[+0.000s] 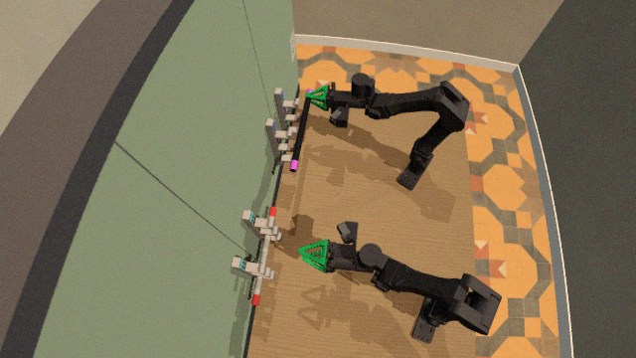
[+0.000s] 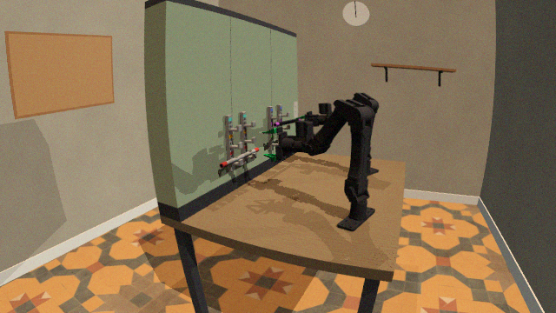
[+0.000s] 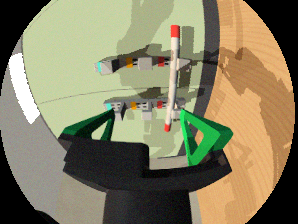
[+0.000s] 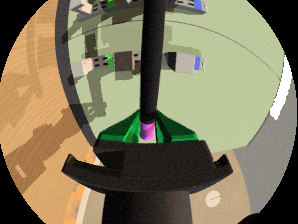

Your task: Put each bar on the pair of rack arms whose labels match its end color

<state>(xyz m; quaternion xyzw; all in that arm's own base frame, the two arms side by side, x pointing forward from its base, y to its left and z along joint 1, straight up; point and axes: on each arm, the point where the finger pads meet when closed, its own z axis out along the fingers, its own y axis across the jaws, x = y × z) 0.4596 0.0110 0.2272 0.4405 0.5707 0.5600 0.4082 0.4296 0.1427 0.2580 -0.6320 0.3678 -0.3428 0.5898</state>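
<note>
Now: the bar 1 cm ahead of my right hand, 13 cm to the left of it and 1 cm above it. Also, from my right hand: green wall panel (19 cm ahead, 32 cm to the left, 17 cm above).
</note>
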